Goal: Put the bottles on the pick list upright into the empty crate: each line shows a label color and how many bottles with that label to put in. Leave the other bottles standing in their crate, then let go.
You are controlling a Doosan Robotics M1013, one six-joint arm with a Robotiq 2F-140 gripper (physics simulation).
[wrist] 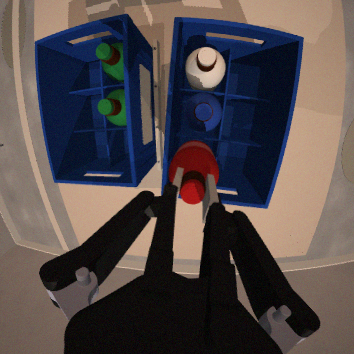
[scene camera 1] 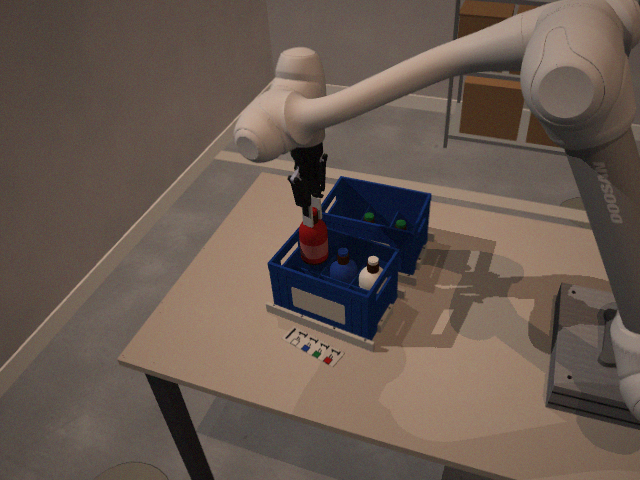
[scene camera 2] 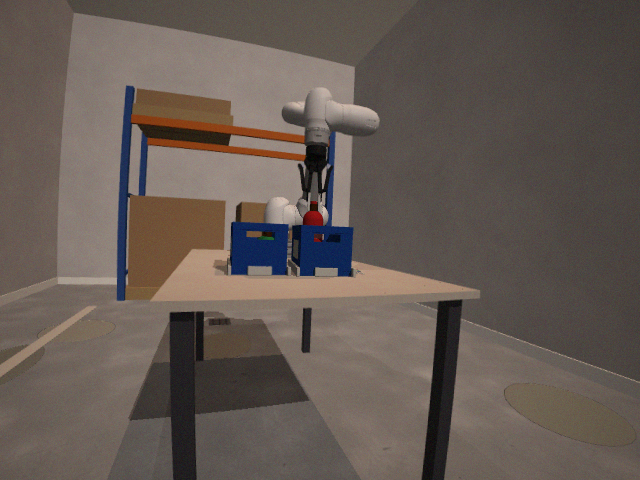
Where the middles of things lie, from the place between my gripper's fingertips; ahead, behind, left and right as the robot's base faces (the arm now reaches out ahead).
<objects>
The blue bottle (wrist: 201, 111) lies 9 cm behind my hand, 1 cm to the left of it and 14 cm below it. From my hand the other things lie so: red bottle (scene camera 1: 313, 241): 4 cm below; pick list (scene camera 1: 315, 347): 8 cm behind, 20 cm to the left, 23 cm below.
</objects>
